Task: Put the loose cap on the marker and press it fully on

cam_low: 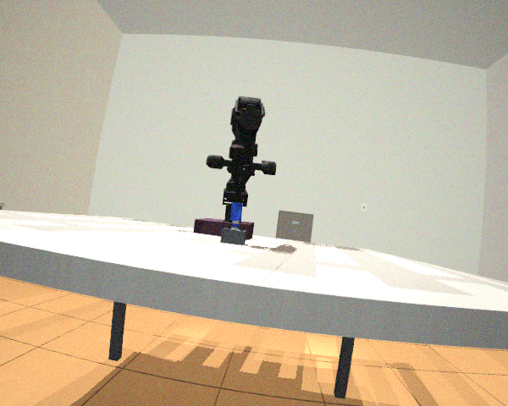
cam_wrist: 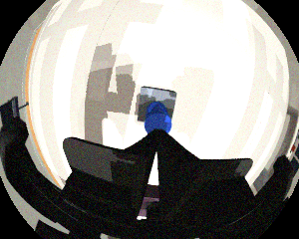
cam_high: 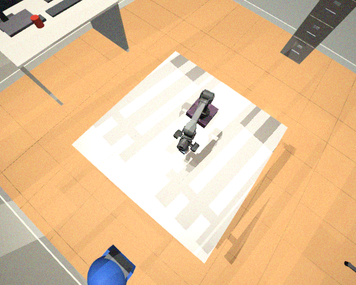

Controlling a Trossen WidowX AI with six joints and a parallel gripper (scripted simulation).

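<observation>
Now: the blue cap 4 cm below my gripper tip. The rest, counted from my gripper tip: grey holder block 11 cm below.
</observation>
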